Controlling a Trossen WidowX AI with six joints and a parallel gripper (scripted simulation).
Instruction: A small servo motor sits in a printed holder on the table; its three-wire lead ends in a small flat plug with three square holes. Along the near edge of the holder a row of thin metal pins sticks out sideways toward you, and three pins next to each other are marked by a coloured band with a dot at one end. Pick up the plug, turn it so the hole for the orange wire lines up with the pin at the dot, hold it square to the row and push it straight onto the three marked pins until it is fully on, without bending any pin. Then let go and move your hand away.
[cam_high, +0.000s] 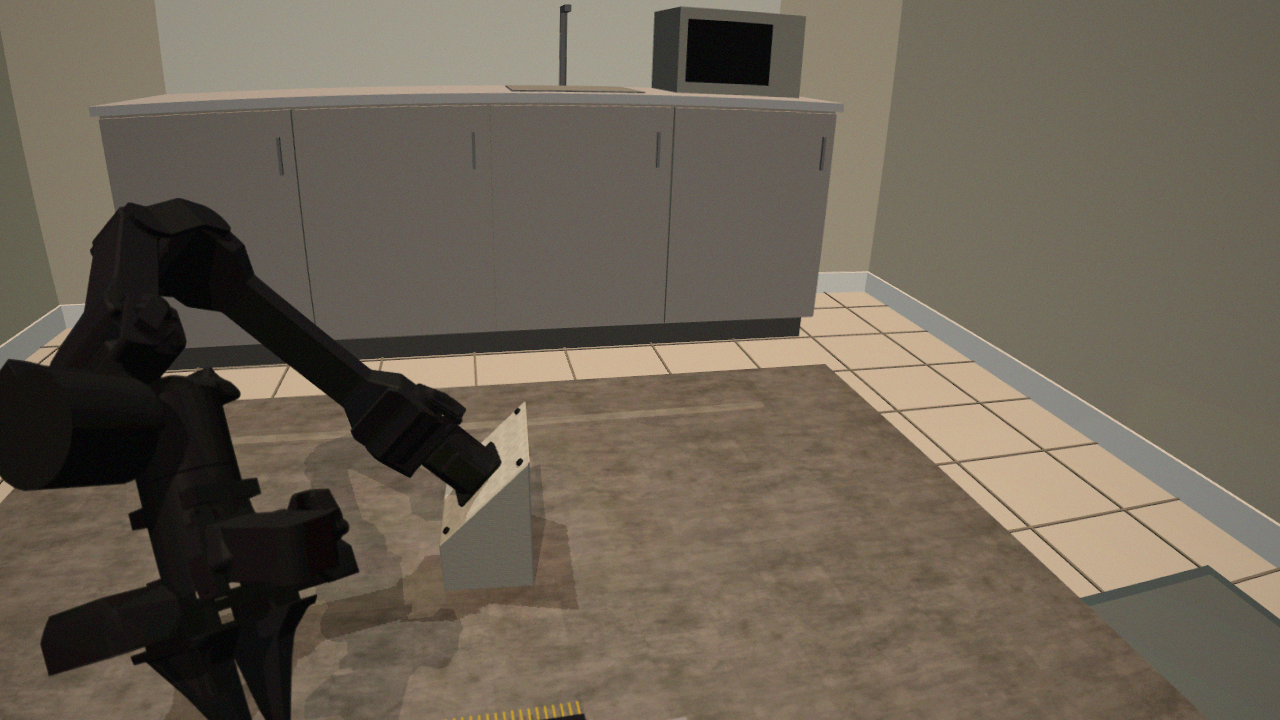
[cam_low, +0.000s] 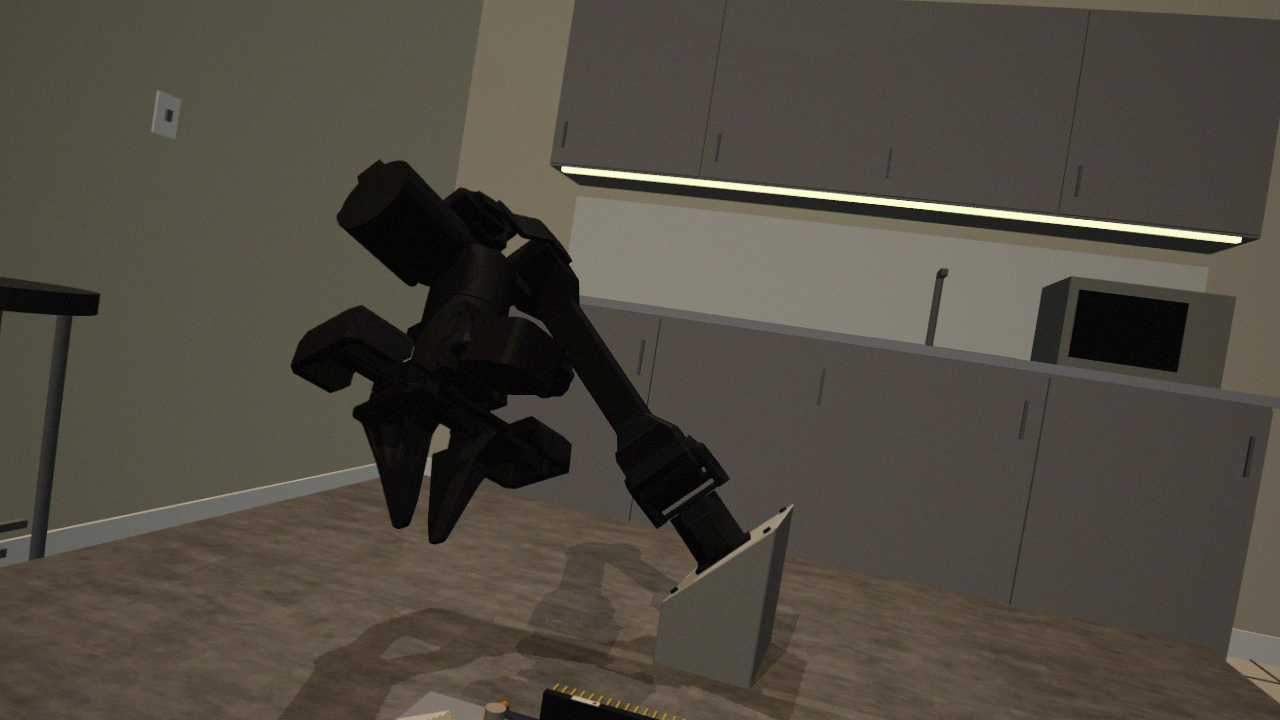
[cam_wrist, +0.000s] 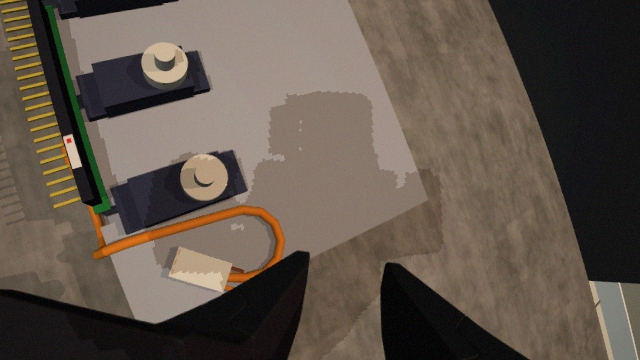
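Now: gripper tip 110 mm above the cream band, 100 mm to the right of it and 70 mm past it. The rest, counted from my gripper tip: grey holder plate 160 mm below, 120 mm to the left, 90 mm ahead; red dot 110 mm to the left, 110 mm below, 70 mm behind.
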